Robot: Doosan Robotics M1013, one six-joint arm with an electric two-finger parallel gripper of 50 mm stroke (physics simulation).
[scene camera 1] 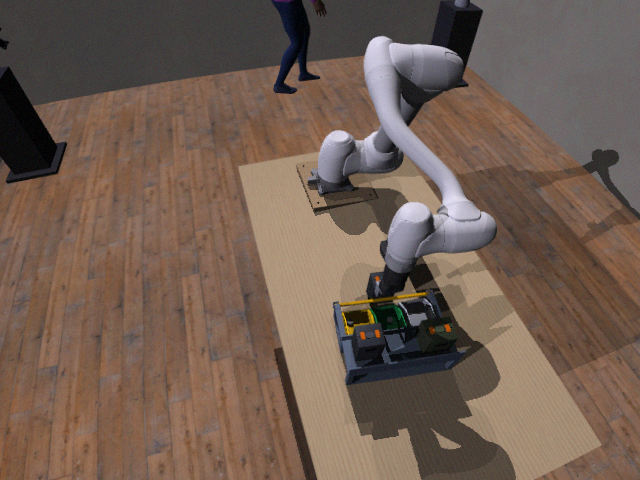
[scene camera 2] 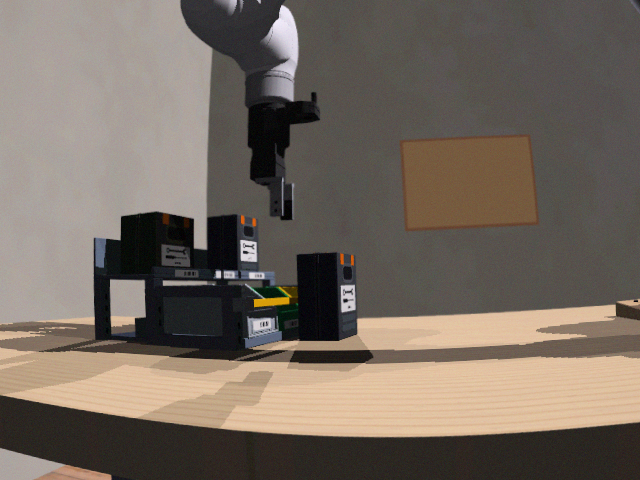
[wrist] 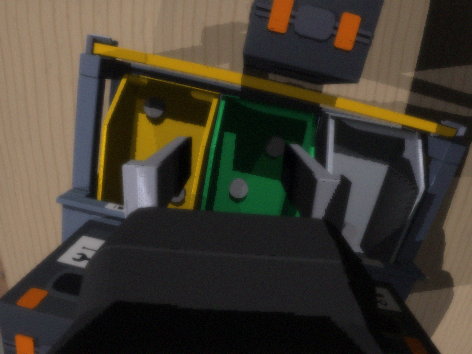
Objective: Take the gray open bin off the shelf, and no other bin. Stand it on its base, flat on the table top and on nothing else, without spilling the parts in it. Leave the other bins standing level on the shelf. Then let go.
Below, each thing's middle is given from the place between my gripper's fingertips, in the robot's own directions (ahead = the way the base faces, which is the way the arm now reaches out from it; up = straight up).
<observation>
Now: the yellow bar point(wrist: 101, 49) 14 cm below my hand, 4 cm to the left of it and 4 cm behind it. The rest, counted from my hand: gray open bin point(scene camera 2: 182, 315) 15 cm below, 14 cm to the left, 6 cm ahead; then green bin point(scene camera 2: 287, 315) 16 cm below, 5 cm ahead, 2 cm to the left.
</observation>
